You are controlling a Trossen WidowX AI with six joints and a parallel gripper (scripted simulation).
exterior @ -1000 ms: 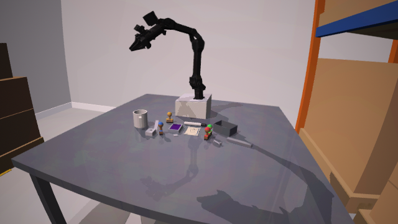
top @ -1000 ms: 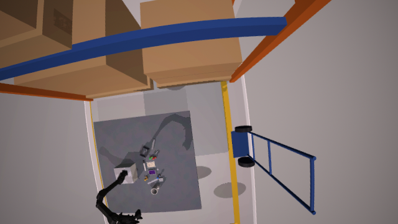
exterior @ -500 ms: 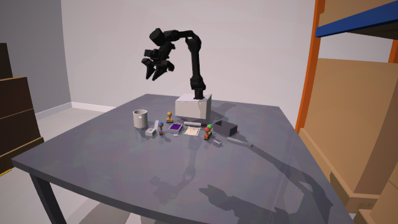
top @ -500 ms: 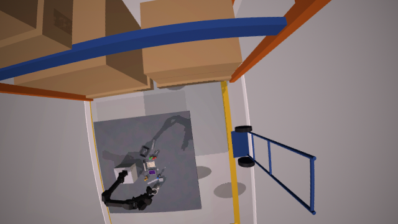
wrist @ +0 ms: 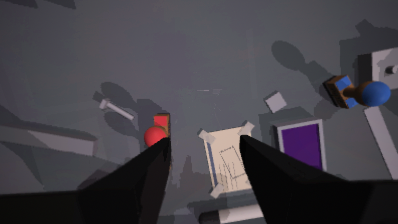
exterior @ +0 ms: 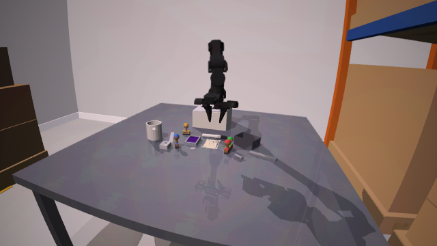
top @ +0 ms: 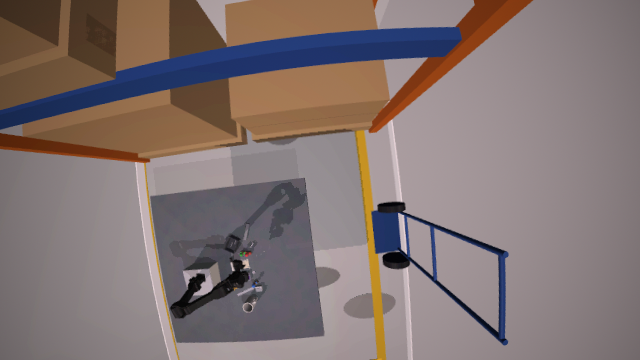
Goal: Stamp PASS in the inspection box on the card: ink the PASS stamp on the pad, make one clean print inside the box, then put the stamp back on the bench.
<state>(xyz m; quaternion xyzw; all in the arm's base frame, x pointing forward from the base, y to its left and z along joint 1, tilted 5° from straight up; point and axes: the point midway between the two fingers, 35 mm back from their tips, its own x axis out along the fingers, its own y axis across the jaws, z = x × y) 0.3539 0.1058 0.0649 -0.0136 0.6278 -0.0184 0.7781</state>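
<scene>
Right now the green-knobbed stamp is 7 cm behind my gripper tip, 6 cm to the left of it and 13 cm below it. The rest, counted from my gripper tip: red-knobbed stamp: 3 cm behind, 6 cm to the left, 13 cm below; cream card: 8 cm behind, 4 cm to the right, 15 cm below; purple ink pad: 7 cm behind, 14 cm to the right, 14 cm below.
</scene>
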